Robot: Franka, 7 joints.
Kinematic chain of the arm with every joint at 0, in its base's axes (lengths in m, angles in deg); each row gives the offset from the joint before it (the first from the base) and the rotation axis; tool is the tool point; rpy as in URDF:
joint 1: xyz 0 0 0.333 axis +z
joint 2: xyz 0 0 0 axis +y
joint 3: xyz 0 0 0.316 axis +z
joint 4: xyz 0.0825 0 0 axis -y
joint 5: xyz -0.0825 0 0.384 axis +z
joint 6: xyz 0 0 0 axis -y
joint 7: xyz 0.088 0 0 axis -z
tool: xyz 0 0 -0.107 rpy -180 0 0
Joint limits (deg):
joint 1: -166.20..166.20
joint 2: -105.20..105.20
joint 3: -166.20..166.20
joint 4: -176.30..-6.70
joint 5: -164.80..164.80
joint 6: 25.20..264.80
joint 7: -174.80..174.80
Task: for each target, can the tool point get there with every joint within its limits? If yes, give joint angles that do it. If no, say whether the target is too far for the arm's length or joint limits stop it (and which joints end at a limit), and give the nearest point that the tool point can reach.
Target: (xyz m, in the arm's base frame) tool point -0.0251 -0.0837 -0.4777
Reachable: no: joint limits stop it (at a limit: joint 2) | nearest point -0.0372 -0.1241 -0.3380 | short by 0.146 m
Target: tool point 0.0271 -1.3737 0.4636
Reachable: no: too far | nearest point 0.0168 -0.8539 0.4142 | short by 0.522 m
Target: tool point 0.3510 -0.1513 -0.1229
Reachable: yes | joints -51.06 72.35 13.36 -127.10 -25.56 195.66 111.77
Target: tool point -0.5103 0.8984 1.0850
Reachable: no: too far | nearest point -0.3426 0.6031 0.8378 | short by 0.420 m
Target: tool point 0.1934 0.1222 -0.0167
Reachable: yes | joints 118.48 73.42 -25.00 -156.00 -127.25 105.49 -83.55
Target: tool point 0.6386 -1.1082 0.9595
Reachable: no: too far | nearest point 0.3847 -0.6675 0.7104 | short by 0.566 m
